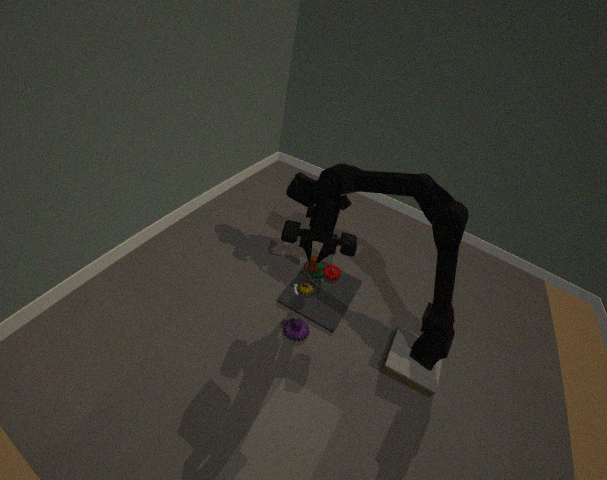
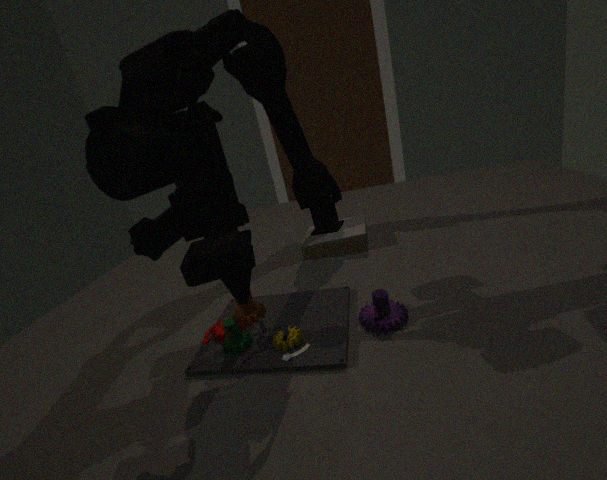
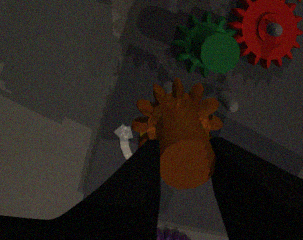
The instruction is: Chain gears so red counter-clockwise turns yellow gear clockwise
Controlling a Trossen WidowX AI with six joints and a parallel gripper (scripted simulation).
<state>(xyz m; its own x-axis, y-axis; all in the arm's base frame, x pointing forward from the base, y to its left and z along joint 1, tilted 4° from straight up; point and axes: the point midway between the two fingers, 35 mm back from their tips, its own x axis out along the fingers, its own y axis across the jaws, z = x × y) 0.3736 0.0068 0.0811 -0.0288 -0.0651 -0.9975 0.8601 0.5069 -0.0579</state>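
Now: gripper tip 4 cm to the left of the green gear and 6 cm above it. Round my gripper tip: yellow gear 2 cm behind, 3 cm to the left, 7 cm below; then grey board 5 cm behind, 8 cm below; then orange gear 1 cm below.
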